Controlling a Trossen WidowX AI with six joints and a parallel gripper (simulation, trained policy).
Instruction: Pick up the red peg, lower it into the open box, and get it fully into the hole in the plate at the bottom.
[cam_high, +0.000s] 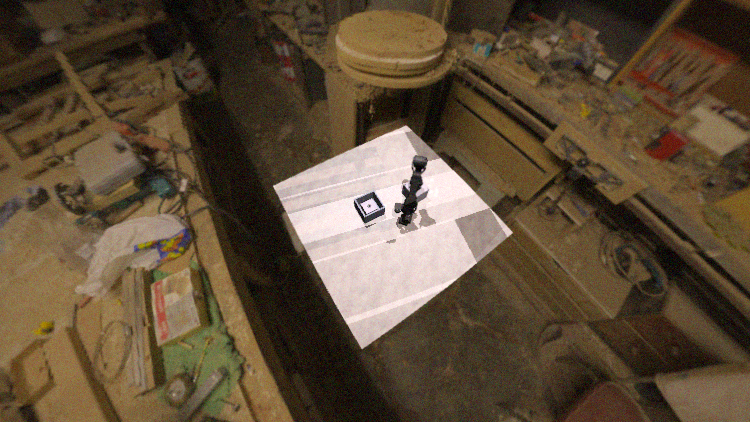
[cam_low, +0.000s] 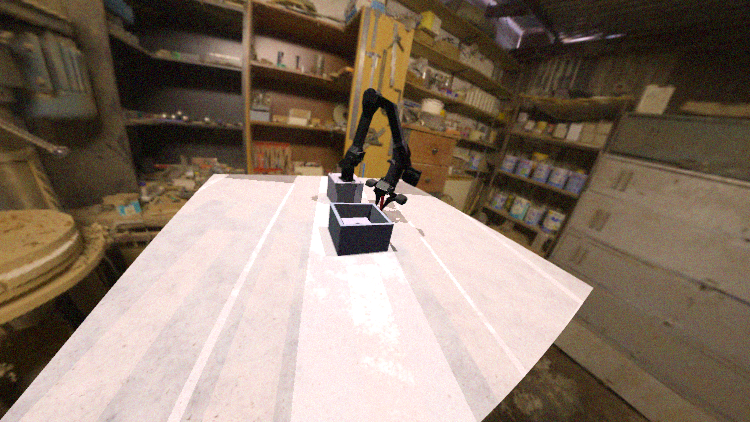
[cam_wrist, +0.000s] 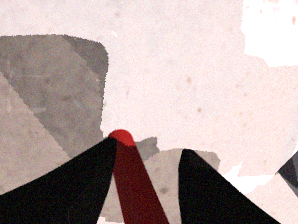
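The dark box is 20 cm to the right of my gripper tip and 16 cm ahead of it. From my gripper tip the other things lie so: red peg 1 cm to the left, 1 cm above.
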